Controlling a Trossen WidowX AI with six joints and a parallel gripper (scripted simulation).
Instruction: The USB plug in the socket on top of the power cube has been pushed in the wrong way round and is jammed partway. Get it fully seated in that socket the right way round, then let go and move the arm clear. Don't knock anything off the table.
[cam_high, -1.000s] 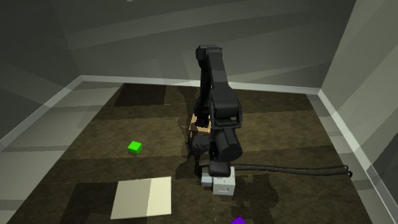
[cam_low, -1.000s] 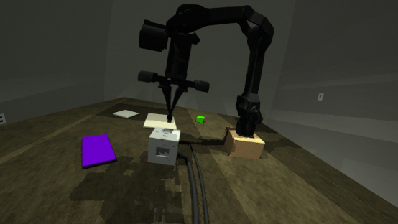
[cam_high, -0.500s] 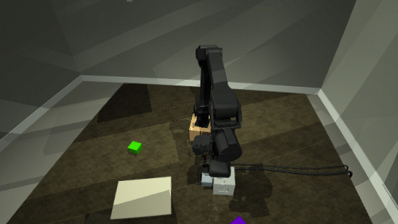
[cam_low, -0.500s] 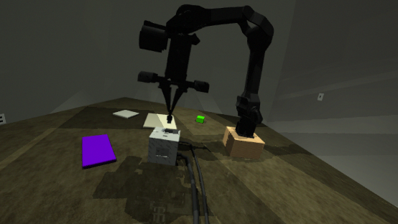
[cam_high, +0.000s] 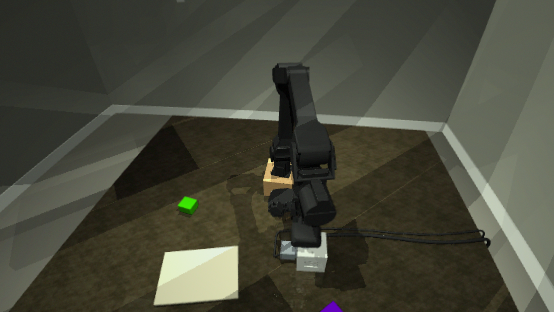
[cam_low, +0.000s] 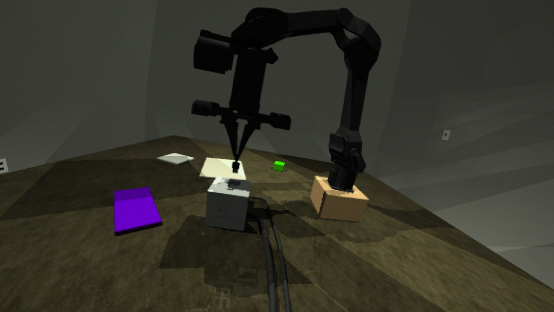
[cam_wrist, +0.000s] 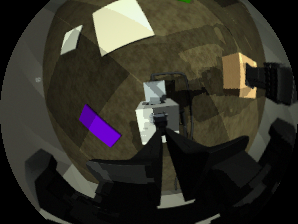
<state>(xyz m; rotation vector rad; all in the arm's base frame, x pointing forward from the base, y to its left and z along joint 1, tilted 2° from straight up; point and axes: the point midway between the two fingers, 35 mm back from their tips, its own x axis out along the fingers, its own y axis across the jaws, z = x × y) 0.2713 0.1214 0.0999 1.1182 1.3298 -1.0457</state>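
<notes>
Now: the dark USB plug 2 cm below my gripper tip. Round my gripper tip: purple flat block (18 cm ahead, 13 cm below, 8 cm to the left); then cream sheet (26 cm to the right, 13 cm below, 12 cm ahead); then small green cube (40 cm to the right, 12 cm below, 8 cm behind).
</notes>
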